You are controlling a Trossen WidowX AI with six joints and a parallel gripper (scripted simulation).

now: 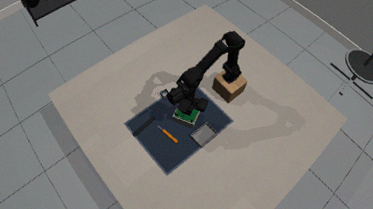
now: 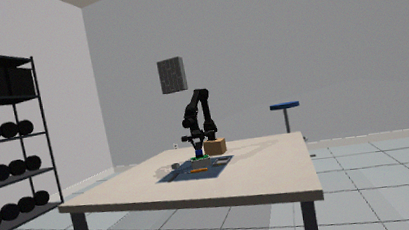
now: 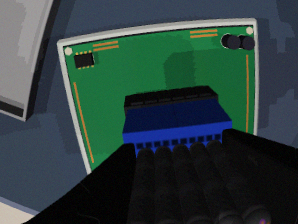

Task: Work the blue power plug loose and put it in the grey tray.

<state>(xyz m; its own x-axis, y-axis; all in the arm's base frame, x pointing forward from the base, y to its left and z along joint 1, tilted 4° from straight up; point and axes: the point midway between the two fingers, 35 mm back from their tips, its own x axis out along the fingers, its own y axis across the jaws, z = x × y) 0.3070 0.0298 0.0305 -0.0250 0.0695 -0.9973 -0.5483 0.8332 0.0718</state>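
My gripper tip is 10 mm above the blue power plug. Also, from my gripper tip: dark blue mat (100 mm below, 50 mm ahead); then dark spudger bar (220 mm ahead, 100 mm below, 80 mm to the right).
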